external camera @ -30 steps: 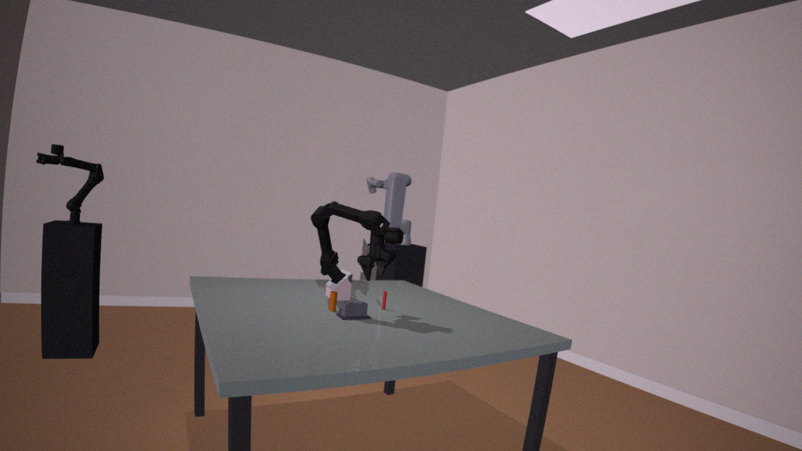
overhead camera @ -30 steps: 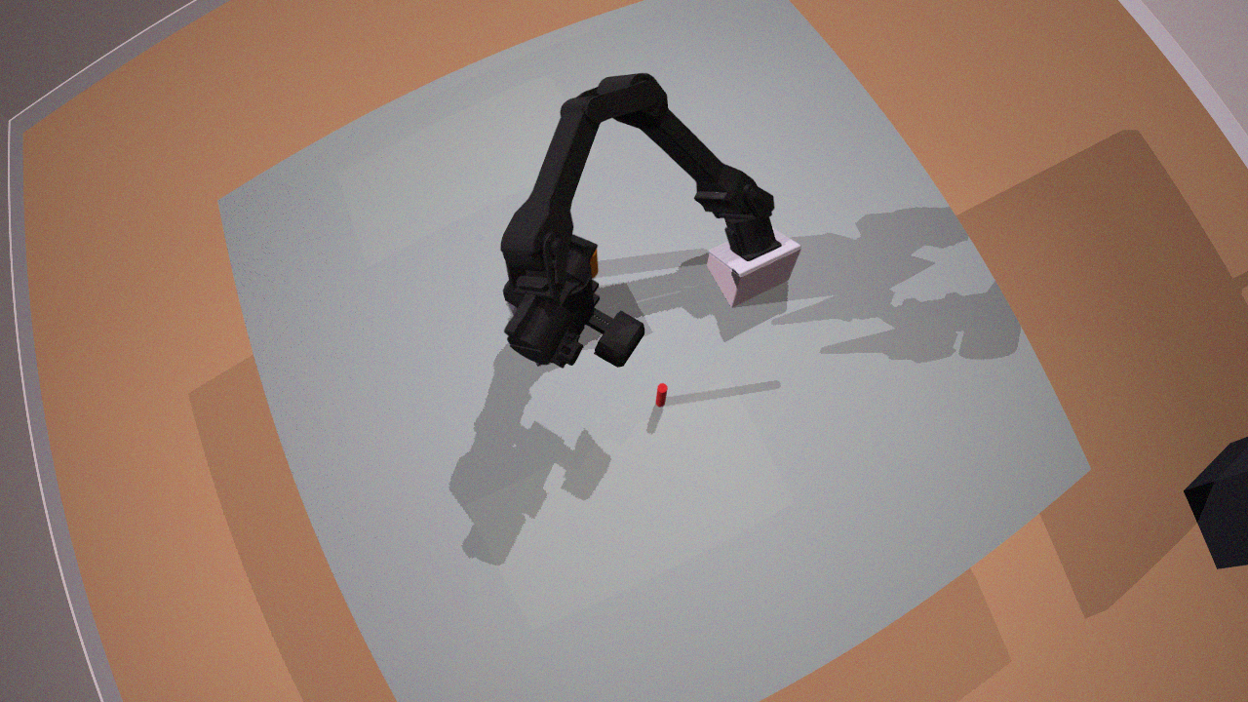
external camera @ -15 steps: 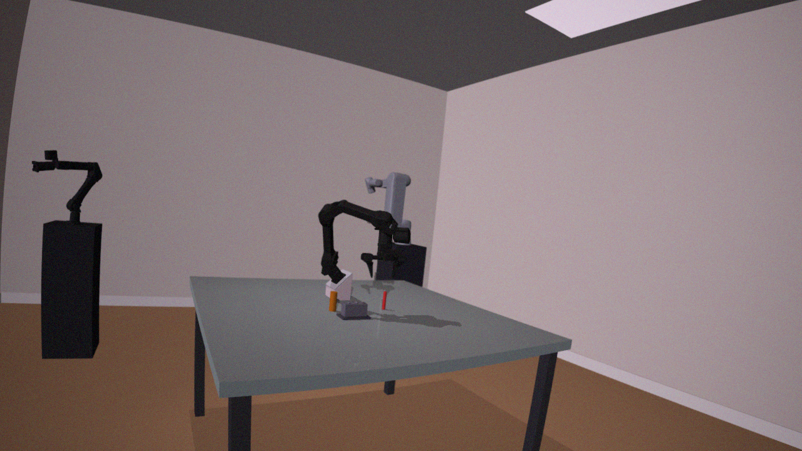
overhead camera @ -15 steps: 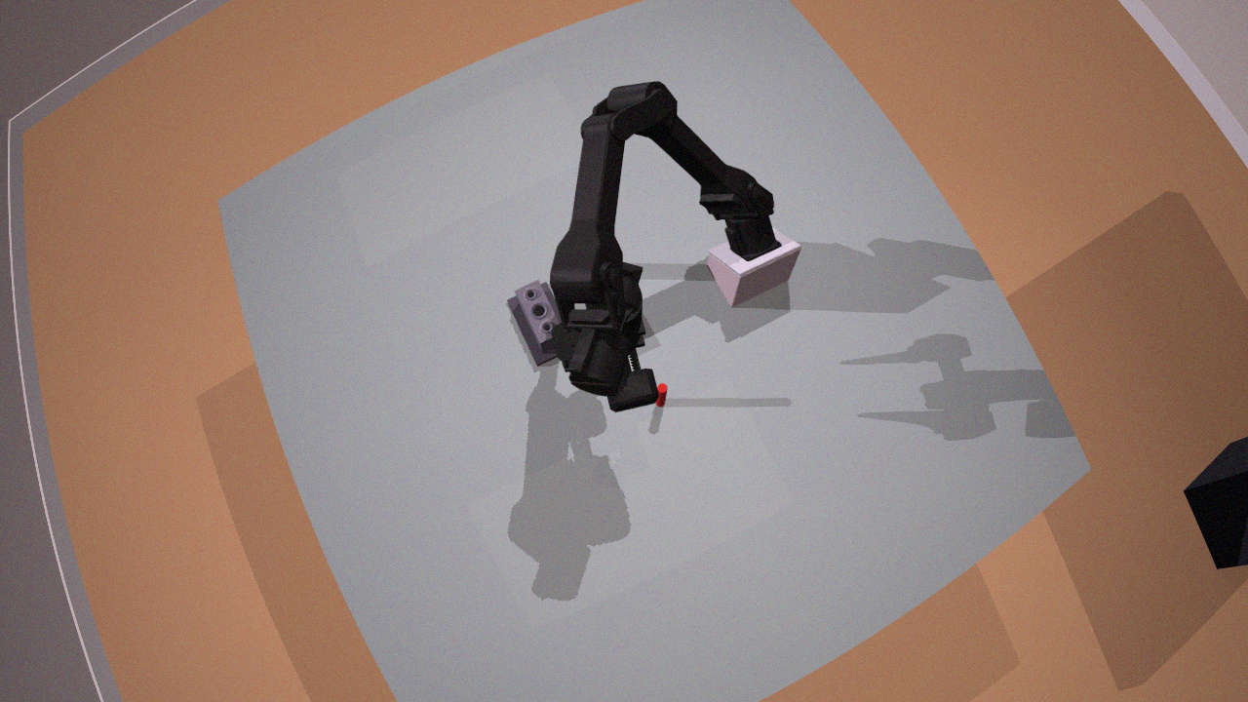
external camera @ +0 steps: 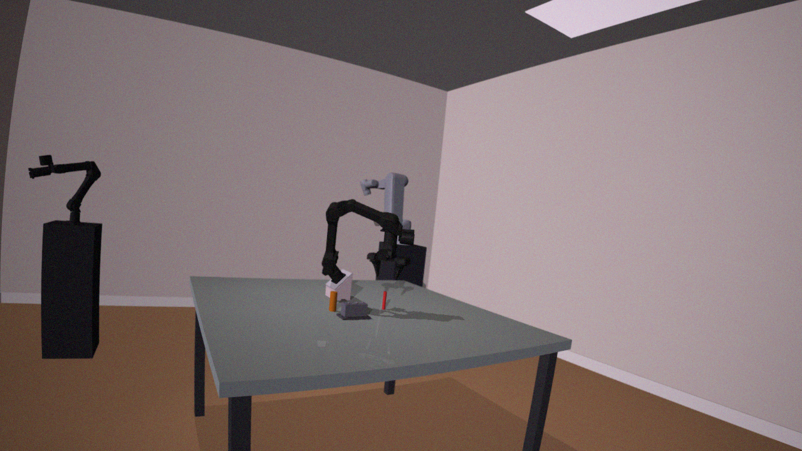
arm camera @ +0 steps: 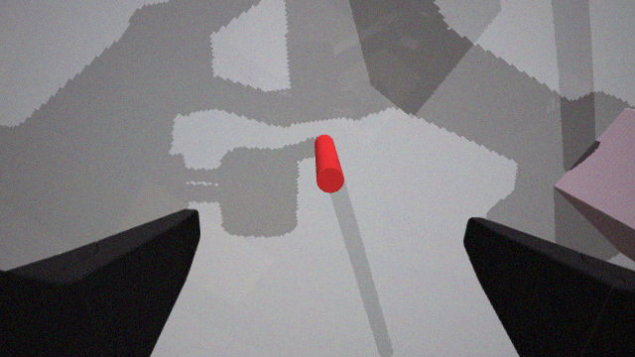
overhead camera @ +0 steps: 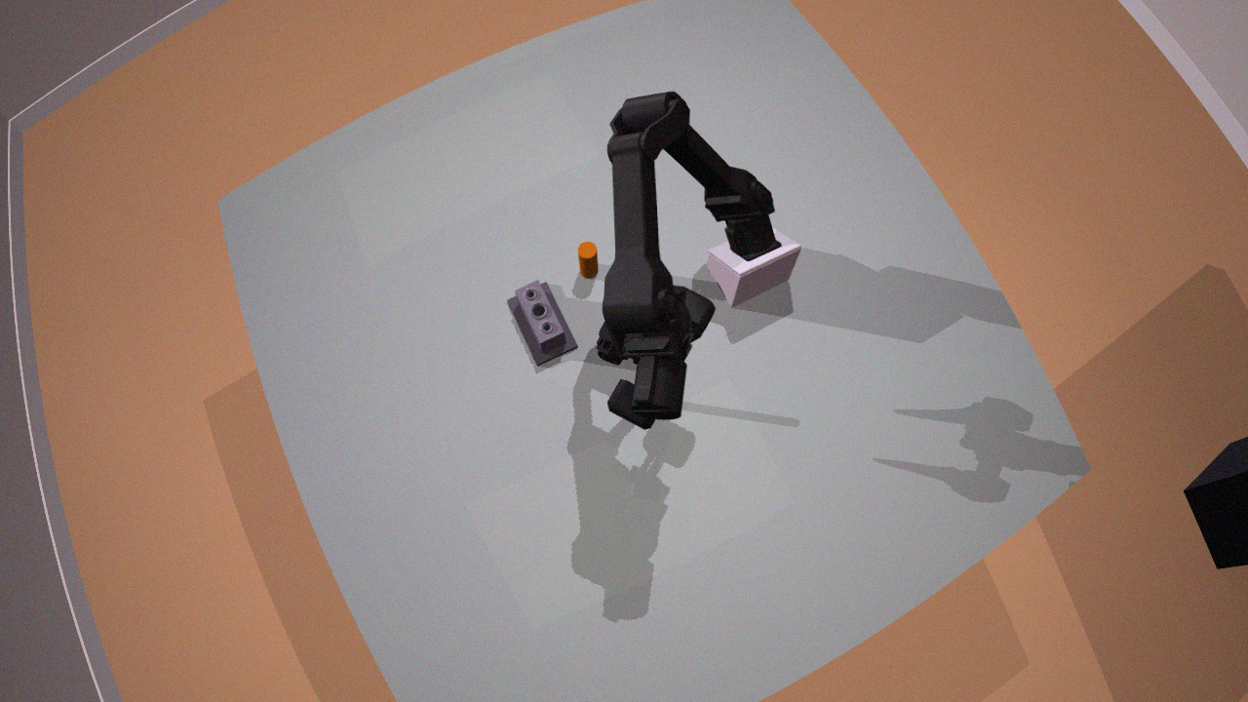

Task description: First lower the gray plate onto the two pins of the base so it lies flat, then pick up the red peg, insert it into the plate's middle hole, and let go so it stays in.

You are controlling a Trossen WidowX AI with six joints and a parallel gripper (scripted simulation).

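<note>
My gripper tip is now 10 cm above the red peg. Round my gripper tip: base: 19 cm to the right, 13 cm below, 10 cm ahead; then orange cylinder: 24 cm to the right, 10 cm below; then gray plate: 19 cm to the right, 10 cm below, 10 cm ahead.
</note>
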